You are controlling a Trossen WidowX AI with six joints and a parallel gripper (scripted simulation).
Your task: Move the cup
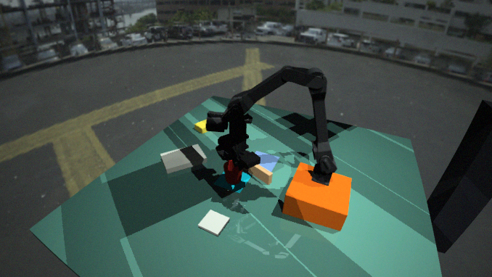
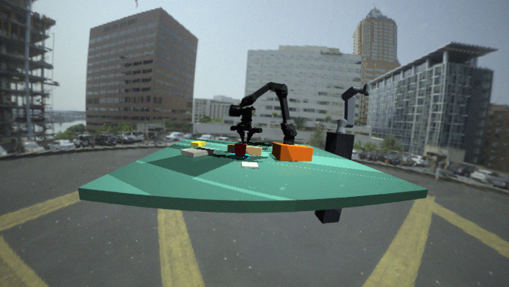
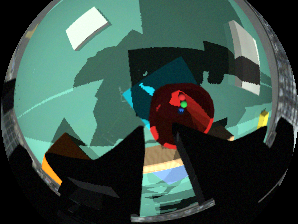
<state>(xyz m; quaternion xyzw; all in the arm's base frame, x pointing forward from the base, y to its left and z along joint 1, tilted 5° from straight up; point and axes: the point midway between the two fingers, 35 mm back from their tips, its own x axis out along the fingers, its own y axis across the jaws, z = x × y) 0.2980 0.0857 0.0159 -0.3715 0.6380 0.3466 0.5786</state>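
Now: the cup 30 mm ahead of my gripper tip, 10 mm to the right of it and 40 mm below it. Also, from my gripper tip: white tile: 20 mm behind, 210 mm to the left, 80 mm below; wooden bar: 100 mm to the right, 60 mm below; cyan pad: 30 mm ahead, 10 mm to the right, 90 mm below.
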